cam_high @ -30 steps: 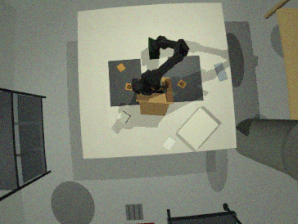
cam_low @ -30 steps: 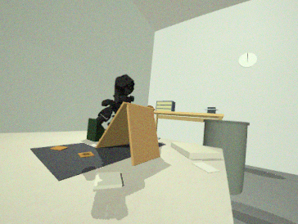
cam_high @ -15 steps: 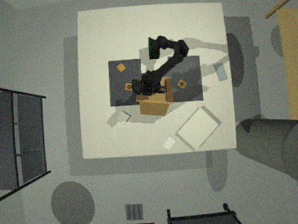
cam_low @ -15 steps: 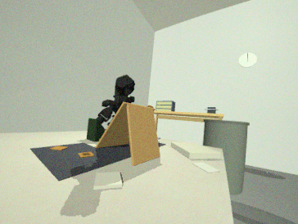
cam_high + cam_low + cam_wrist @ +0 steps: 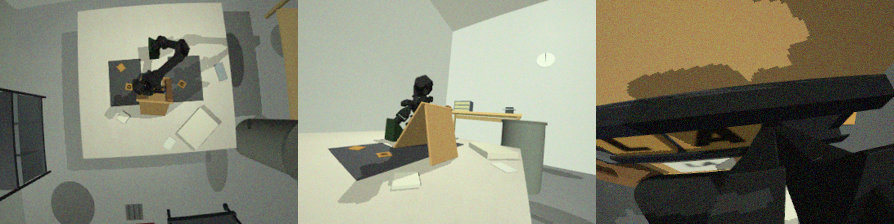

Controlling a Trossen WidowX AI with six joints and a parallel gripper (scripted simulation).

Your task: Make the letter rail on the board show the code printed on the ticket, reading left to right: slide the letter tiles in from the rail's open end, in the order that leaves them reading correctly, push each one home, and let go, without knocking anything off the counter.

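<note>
The white ticket lies 9 cm below my gripper tip, 8 cm to the left of it and 5 cm behind it. The rest, counted from my gripper tip: dark mat (18 cm below, 13 cm behind, 9 cm to the left); white card (22 cm to the right, 18 cm ahead, 17 cm below); white box (37 cm to the left, 35 cm ahead, 16 cm below).
</note>
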